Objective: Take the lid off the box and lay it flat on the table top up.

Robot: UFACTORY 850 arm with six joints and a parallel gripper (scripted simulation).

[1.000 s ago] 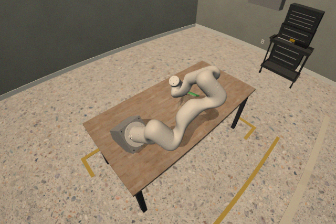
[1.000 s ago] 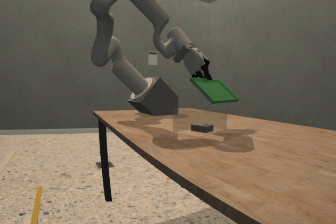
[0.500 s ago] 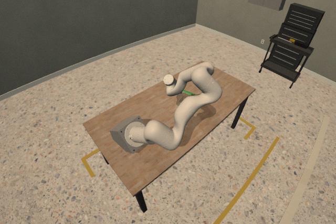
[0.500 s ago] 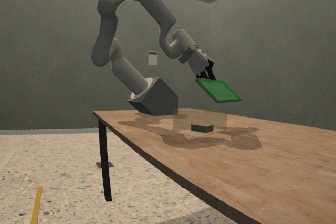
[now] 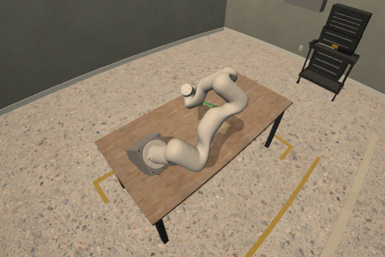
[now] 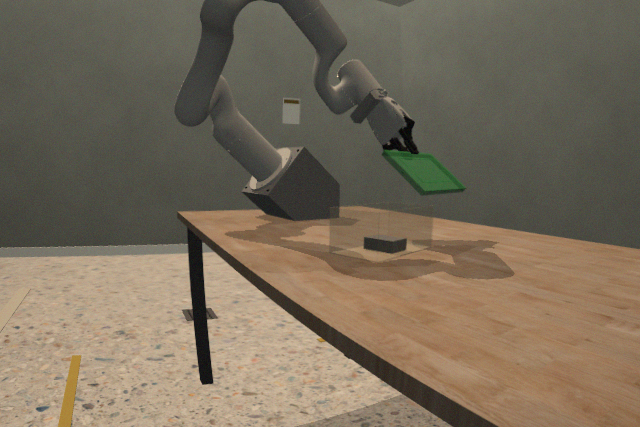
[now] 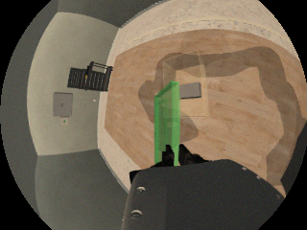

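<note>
The green lid is 7 cm ahead of my hand, 5 cm below it and 1 cm to the left of it. From my hand the other things lie so: box (18 cm below, 13 cm to the right, 10 cm ahead).
</note>
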